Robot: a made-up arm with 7 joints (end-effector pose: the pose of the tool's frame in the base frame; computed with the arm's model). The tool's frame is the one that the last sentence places. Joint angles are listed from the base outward.
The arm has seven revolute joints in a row. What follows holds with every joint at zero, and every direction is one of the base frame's. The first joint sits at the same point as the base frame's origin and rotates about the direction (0.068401, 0.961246, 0.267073). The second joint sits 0.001 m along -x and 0.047 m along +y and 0.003 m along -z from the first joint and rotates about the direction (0.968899, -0.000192, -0.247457). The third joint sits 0.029 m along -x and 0.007 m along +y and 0.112 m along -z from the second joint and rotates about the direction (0.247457, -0.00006, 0.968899). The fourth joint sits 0.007 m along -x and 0.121 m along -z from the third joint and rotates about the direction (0.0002, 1, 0.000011). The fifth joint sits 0.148 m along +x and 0.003 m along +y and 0.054 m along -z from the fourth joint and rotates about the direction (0.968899, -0.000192, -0.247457). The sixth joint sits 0.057 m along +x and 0.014 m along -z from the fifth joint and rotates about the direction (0.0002, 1, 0.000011). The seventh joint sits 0.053 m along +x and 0.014 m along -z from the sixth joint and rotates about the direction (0.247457, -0.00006, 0.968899). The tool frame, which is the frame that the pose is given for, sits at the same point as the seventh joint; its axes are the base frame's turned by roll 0, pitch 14.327 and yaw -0.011 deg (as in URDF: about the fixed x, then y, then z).
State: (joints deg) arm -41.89 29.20 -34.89 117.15 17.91 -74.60 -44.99
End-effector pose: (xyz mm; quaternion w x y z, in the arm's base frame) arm 181.1 268.4 -365.4 0.6407 0.2815 0.3549 -0.6199
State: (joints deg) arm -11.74 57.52 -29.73 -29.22 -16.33 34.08 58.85
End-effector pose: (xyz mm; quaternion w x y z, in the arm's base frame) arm 227.9 85.0 -207.0 0.8894 0.4220 0.0278 0.1737
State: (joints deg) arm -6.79 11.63 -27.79 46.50 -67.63 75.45 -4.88
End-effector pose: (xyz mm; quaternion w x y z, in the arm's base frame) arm 54.9 24.8 -452.6 0.3234 -0.3439 0.8693 -0.1466
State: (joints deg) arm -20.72 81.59 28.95 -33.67 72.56 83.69 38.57
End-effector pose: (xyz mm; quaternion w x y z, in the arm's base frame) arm 175.2 192.8 152.7 0.0572 0.4102 -0.3208 0.8518
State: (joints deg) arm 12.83 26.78 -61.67 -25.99 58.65 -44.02 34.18
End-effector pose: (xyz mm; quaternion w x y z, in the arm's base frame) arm -7.0 -98.2 -233.0 0.8040 0.0372 -0.4429 -0.3950
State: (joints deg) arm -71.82 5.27 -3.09 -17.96 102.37 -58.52 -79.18
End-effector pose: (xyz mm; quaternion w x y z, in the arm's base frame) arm 293.3 -89.7 101.4 0.1465 0.9813 -0.0661 -0.1057
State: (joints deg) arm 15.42 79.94 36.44 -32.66 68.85 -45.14 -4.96
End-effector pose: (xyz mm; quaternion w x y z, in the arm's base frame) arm 220.7 181.3 -11.2 0.1027 0.9064 -0.2403 -0.3318
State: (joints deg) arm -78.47 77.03 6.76 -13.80 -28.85 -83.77 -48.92
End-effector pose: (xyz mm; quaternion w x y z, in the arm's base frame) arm 140.1 139.5 235.3 0.0007 -0.6184 0.7470 0.2441
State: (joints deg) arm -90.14 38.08 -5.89 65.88 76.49 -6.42 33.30
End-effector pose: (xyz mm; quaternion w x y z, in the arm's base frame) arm 499.0 177.9 54.2 0.5468 0.7439 -0.2634 0.2797
